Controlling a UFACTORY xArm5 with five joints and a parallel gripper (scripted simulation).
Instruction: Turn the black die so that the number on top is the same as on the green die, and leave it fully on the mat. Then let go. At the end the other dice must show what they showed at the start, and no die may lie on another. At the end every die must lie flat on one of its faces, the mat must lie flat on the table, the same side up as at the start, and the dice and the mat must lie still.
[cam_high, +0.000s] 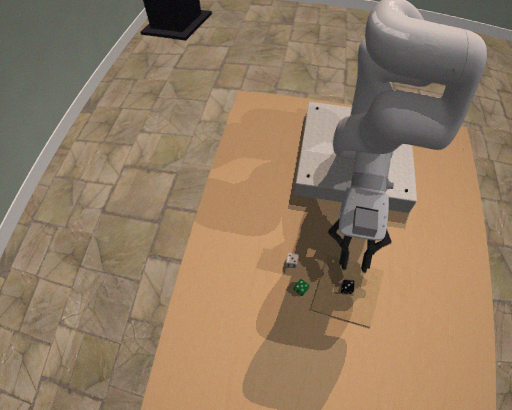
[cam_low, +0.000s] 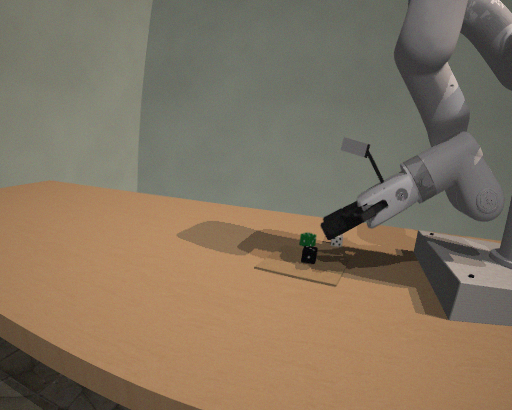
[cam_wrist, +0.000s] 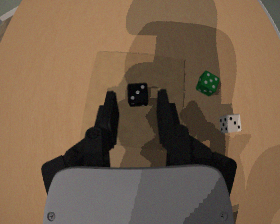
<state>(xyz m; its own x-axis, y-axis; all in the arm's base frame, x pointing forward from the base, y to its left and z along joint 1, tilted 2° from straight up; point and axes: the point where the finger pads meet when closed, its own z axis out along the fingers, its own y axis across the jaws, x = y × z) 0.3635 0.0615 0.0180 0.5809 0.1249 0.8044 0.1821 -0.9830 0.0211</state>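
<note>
My hand is 6 cm above the black die, 4 cm short of it and 1 cm to the right of it. The rest, counted from my hand: tan mat (8 cm below, 4 cm ahead, 1 cm to the left); green die (9 cm to the right, 7 cm below, 7 cm ahead); white die (13 cm to the right, 7 cm below, 2 cm ahead).
</note>
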